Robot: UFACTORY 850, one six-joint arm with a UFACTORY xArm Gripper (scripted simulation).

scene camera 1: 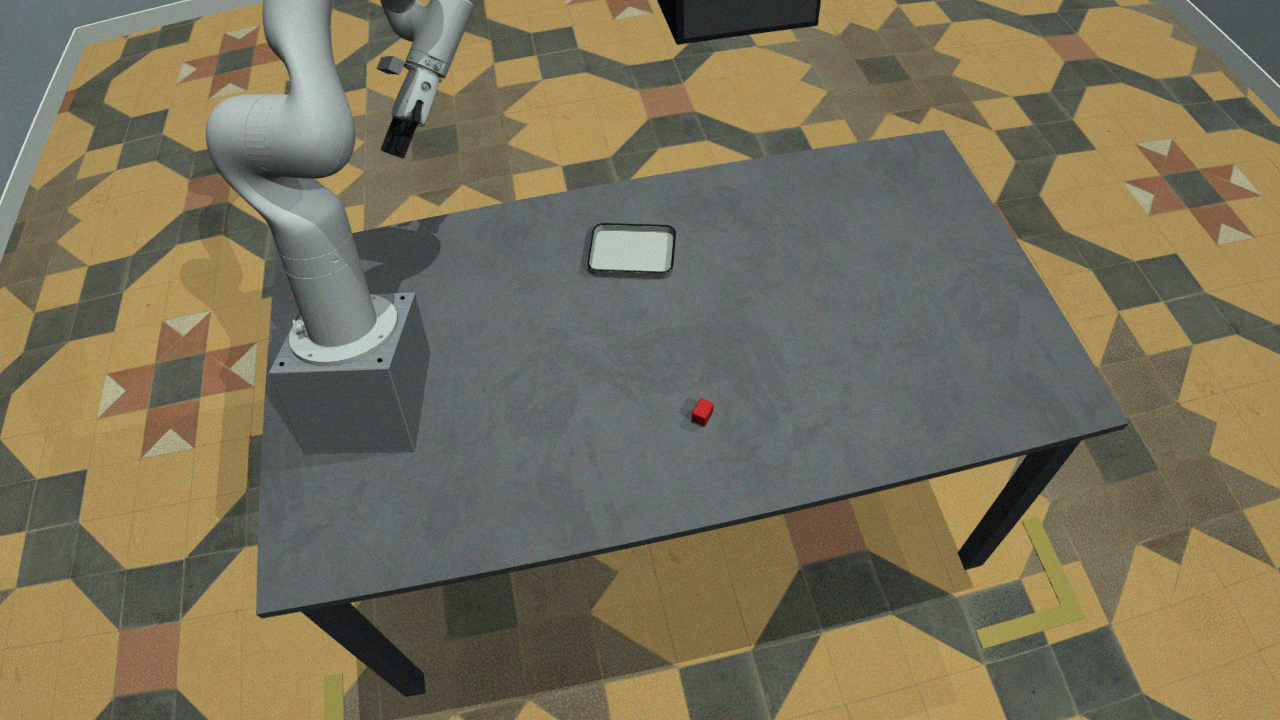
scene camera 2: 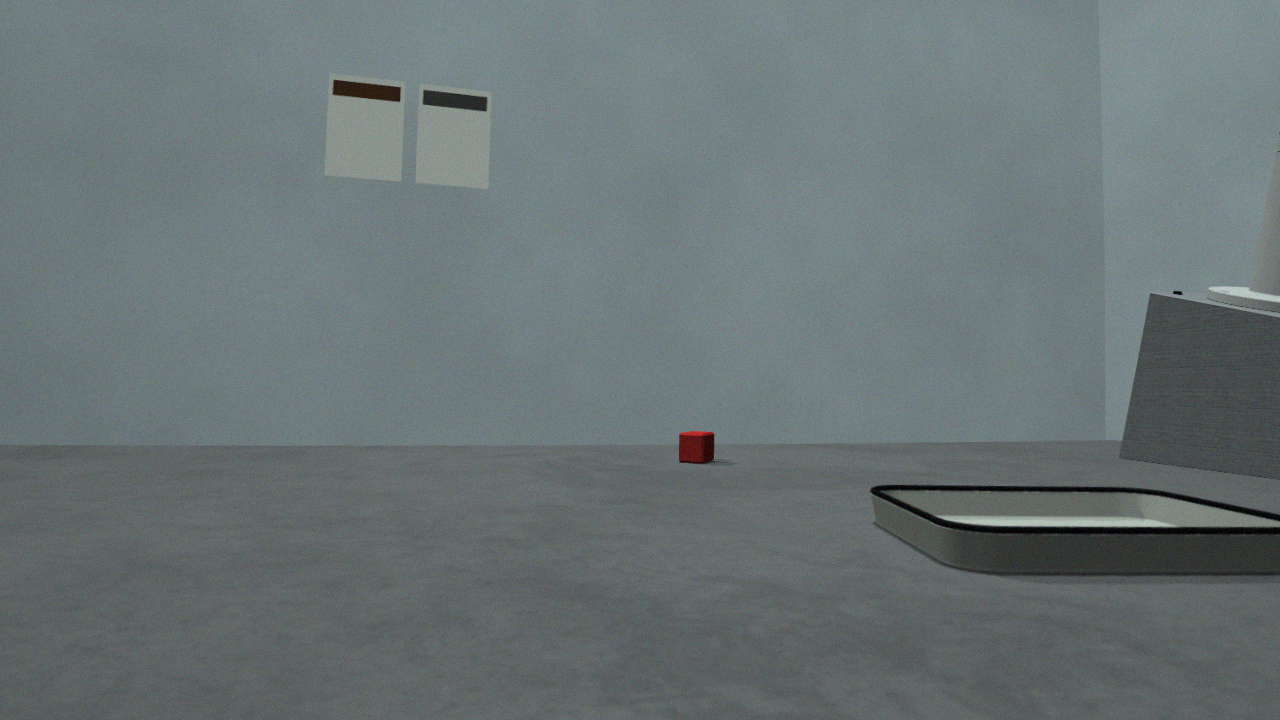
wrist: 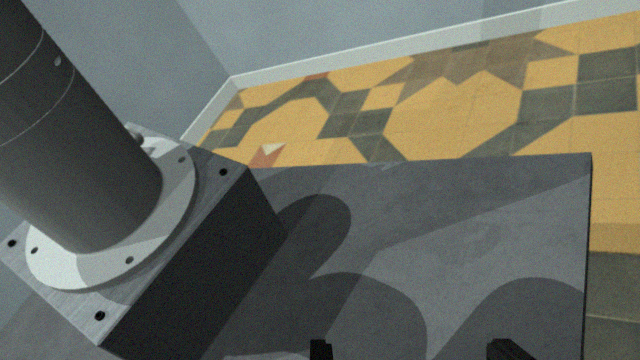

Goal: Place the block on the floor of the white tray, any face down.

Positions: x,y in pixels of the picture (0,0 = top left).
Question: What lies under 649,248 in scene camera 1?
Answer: A white tray.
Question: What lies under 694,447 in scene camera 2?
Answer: A red block.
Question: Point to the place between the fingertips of my gripper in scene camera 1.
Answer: At 391,154
